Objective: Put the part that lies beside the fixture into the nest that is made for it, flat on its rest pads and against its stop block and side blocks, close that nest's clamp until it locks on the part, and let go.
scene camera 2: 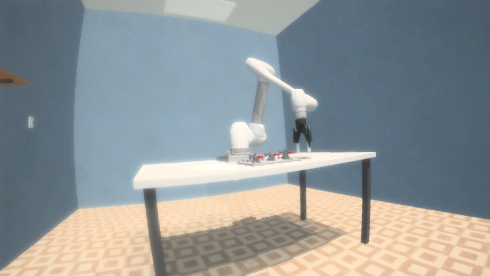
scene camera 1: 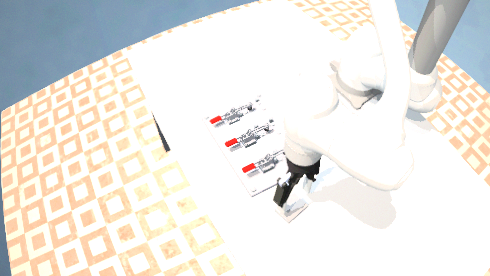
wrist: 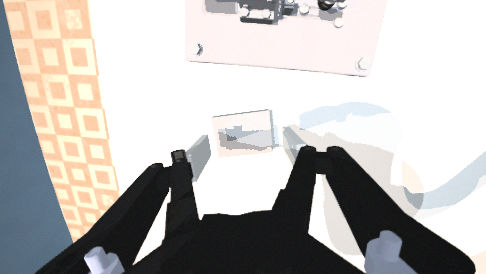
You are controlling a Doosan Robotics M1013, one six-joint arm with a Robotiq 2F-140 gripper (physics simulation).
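Where they show: gripper, between the fingertips: (scene camera 2: pixel 303 152) (scene camera 1: pixel 293 200) (wrist: pixel 245 141); arm's base, origin of its link: (scene camera 2: pixel 239 155) (scene camera 1: pixel 353 86).
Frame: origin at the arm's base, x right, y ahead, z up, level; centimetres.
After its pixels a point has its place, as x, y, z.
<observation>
The part, a thin pale rectangular plate (scene camera 1: pixel 292 216) {-23.6, 52.8, -2.4} (wrist: pixel 250 120) {-19.0, 49.8, -2.4}, lies flat on the table beside the fixture. The fixture is a pale base plate (scene camera 1: pixel 260 188) {-10.5, 54.2, -2.4} (scene camera 2: pixel 245 163) {21.9, 42.8, -2.8} (wrist: pixel 280 55) {-11.0, 45.8, -2.4} with three toggle clamps in a row, their red handles (scene camera 1: pixel 215 120) {16.5, 51.4, 1.3} (scene camera 1: pixel 231 142) {5.9, 52.6, 1.6} (scene camera 1: pixel 248 168) {-5.1, 54.4, 2.3} on one side. The nearest clamp (wrist: pixel 257 12) {-6.8, 48.4, -0.5} shows partly at the top of the wrist view. Nest details are too small or washed out to tell. My gripper (scene camera 1: pixel 297 198) {-20.8, 50.4, 0.9} (scene camera 2: pixel 303 148) {-20.8, 50.4, 0.9} (wrist: pixel 245 141) {-20.8, 50.4, 0.9} is open and empty, pointing down over the part, with one finger toward each side of it. Exact fingertip height is unclear.
The fixture and part are on a white table (scene camera 1: pixel 175 75) {51.0, 49.1, -3.9} (scene camera 2: pixel 170 172) {65.6, 41.7, -3.9}. The arm's base (scene camera 2: pixel 240 152) {3.4, 7.3, 2.7} stands behind the fixture. In scene camera 1 the arm's wrist hides part of the fixture's right side. The table's edge (wrist: pixel 102 100) {-15.0, 71.9, -3.8} runs down the left of the wrist view.
</observation>
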